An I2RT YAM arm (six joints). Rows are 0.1 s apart.
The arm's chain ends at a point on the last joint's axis. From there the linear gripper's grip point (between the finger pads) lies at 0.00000 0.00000 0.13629 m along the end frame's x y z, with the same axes.
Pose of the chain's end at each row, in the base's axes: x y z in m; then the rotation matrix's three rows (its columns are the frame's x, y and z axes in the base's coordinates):
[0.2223 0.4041 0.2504], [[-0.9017 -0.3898 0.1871], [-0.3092 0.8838 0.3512], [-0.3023 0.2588 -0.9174]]
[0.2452 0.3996 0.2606], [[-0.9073 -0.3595 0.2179], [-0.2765 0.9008 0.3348], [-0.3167 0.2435 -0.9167]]
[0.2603 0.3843 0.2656], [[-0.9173 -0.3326 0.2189], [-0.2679 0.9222 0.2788], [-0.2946 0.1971 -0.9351]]
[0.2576 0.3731 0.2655], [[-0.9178 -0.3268 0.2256], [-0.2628 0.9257 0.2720], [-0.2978 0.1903 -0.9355]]
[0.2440 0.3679 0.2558], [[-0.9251 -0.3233 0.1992], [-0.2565 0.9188 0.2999], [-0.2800 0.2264 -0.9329]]
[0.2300 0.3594 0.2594], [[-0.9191 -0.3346 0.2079], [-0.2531 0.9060 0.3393], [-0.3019 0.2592 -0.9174]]
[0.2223 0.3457 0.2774], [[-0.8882 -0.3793 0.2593], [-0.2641 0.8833 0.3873], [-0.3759 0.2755 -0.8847]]
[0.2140 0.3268 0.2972], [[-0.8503 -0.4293 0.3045], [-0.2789 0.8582 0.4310], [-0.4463 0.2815 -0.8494]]
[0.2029 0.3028 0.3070], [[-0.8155 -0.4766 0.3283], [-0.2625 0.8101 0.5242], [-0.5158 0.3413 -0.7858]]
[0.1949 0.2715 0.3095], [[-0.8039 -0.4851 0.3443], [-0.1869 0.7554 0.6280], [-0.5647 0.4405 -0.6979]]
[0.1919 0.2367 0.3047], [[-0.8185 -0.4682 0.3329], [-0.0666 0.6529 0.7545], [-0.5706 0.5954 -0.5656]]
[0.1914 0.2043 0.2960], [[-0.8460 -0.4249 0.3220], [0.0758 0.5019 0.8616], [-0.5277 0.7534 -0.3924]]
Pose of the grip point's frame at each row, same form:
[0.2478 0.4520 0.1254], [[-0.9017 -0.3898 0.1871], [-0.3092 0.8838 0.3512], [-0.3023 0.2588 -0.9174]]
[0.2749 0.4452 0.1357], [[-0.9073 -0.3595 0.2179], [-0.2765 0.9008 0.3348], [-0.3167 0.2435 -0.9167]]
[0.2901 0.4223 0.1382], [[-0.9173 -0.3326 0.2189], [-0.2679 0.9222 0.2788], [-0.2946 0.1971 -0.9351]]
[0.2883 0.4102 0.1380], [[-0.9178 -0.3268 0.2256], [-0.2628 0.9257 0.2720], [-0.2978 0.1903 -0.9355]]
[0.2711 0.4088 0.1287], [[-0.9251 -0.3233 0.1992], [-0.2565 0.9188 0.2999], [-0.2800 0.2264 -0.9329]]
[0.2583 0.4056 0.1344], [[-0.9191 -0.3346 0.2079], [-0.2531 0.9060 0.3393], [-0.3019 0.2592 -0.9174]]
[0.2576 0.3985 0.1568], [[-0.8882 -0.3793 0.2593], [-0.2641 0.8833 0.3873], [-0.3759 0.2755 -0.8847]]
[0.2555 0.3855 0.1814], [[-0.8503 -0.4293 0.3045], [-0.2789 0.8582 0.4310], [-0.4463 0.2815 -0.8494]]
[0.2476 0.3742 0.1999], [[-0.8155 -0.4766 0.3283], [-0.2625 0.8101 0.5242], [-0.5158 0.3413 -0.7858]]
[0.2418 0.3571 0.2144], [[-0.8039 -0.4851 0.3443], [-0.1869 0.7554 0.6280], [-0.5647 0.4405 -0.6979]]
[0.2373 0.3395 0.2276], [[-0.8185 -0.4682 0.3329], [-0.0666 0.6529 0.7545], [-0.5706 0.5954 -0.5656]]
[0.2353 0.3217 0.2425], [[-0.8460 -0.4249 0.3220], [0.0758 0.5019 0.8616], [-0.5277 0.7534 -0.3924]]

